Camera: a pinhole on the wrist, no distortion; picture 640 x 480 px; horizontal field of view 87.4 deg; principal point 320.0 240.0 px. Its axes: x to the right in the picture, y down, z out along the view. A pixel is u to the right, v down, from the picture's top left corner.
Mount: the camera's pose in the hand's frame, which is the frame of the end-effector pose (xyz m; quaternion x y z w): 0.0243 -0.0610 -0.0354 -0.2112 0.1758 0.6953 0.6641
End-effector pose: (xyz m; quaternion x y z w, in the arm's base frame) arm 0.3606 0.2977 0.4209 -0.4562 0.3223 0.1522 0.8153
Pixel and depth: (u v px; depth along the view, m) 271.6 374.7 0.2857
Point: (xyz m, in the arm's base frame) 0.3424 0.5174 0.5454
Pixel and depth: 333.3 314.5 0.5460
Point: 0.2941 0.7784 0.5093
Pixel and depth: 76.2 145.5 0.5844
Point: 0.8092 0.8149 0.6391
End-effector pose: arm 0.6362 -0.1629 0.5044 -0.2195 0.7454 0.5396 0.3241
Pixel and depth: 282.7 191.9 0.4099
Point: 0.5979 0.1973 0.4697
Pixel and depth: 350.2 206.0 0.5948
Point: 0.5094 0.3545 0.5771
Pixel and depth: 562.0 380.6 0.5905
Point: 0.4767 0.2426 1.0469
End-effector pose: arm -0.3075 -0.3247 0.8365 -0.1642 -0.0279 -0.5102 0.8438
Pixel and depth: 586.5 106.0 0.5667
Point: 0.3659 -0.1630 0.9271
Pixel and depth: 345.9 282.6 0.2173
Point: -0.2415 -0.2398 0.9480
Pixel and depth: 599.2 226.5 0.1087
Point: -0.2333 -0.3073 0.8312
